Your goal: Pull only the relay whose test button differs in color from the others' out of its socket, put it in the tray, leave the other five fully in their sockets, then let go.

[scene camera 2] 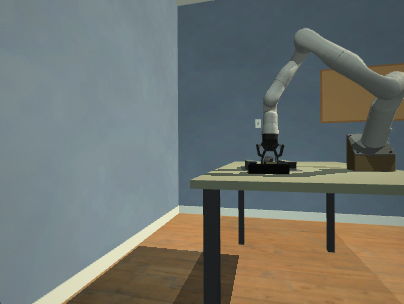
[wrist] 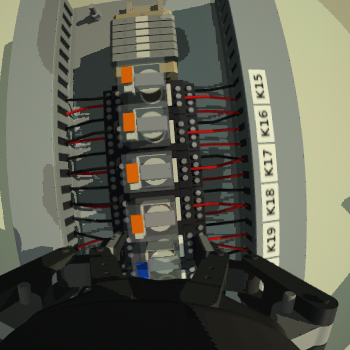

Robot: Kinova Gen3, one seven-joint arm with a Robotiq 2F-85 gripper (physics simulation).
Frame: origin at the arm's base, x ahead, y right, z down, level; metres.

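Seen in the pictures: gripper, fingertip midpoint: (wrist: 160,245); arm's base, link origin: (scene camera 2: 372,141).
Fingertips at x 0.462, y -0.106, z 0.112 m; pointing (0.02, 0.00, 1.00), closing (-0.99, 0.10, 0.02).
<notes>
Pixels of each thing's top centre, then the offset from my fingertips to it. Level surfaces: height alone.
- relay with the blue test button, top centre: (wrist: 156,270) dx +0.001, dy +0.002, dz -0.047 m
- grey terminal block, top centre: (wrist: 142,38) dx +0.034, dy +0.147, dz -0.024 m
- black box shape, top centre: (scene camera 2: 268,164) dx -0.008, dy -0.179, dz -0.013 m
- table, surface height: dz +0.023 m
The relay with the blue test button (wrist: 142,270) sits in the socket row beside label K19, at the lower edge of the wrist view, partly hidden by the gripper. Relays with orange buttons (wrist: 155,172) (wrist: 159,218) (wrist: 152,121) (wrist: 150,78) sit upright in the sockets above it. The sixth relay is hidden behind the gripper. My gripper (wrist: 160,245) (scene camera 2: 270,160) is partly closed but still open. Its fingertips stand on either side of the blue-button relay, with gaps visible between them and its housing. The tray cannot be made out for certain in either view.
Grey wire ducts (wrist: 37,125) (wrist: 274,65) flank the relay row, with red and black wires running to the sockets. A grey terminal block (wrist: 144,37) stands beyond the row. In the scene view, a black box shape (scene camera 2: 268,169) is on the table (scene camera 2: 320,182) below the gripper.
</notes>
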